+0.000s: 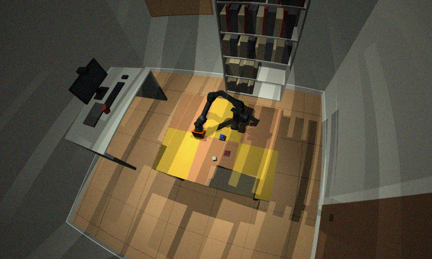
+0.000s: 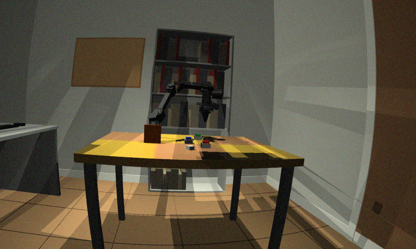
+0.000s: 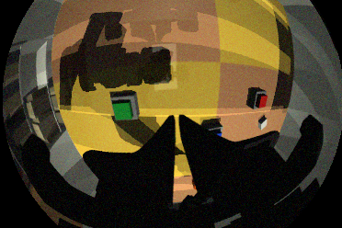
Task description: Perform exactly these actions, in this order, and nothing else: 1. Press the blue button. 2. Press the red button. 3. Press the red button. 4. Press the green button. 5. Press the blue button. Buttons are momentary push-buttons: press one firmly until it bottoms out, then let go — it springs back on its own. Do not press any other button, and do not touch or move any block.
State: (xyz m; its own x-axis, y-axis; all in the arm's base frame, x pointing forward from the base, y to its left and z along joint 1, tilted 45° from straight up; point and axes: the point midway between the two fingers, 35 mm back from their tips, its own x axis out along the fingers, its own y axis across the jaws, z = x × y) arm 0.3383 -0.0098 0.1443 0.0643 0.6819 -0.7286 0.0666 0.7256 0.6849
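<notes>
The green button lies 10 cm below my gripper tip, 9 cm to the left of it and 3 cm behind it. From my gripper tip the other things lie so: small white block 30 cm to the right, 15 cm behind, 12 cm below; then red button 24 cm to the right, 10 cm below, 5 cm behind; then blue button 12 cm behind, 10 cm below, 9 cm to the right.
</notes>
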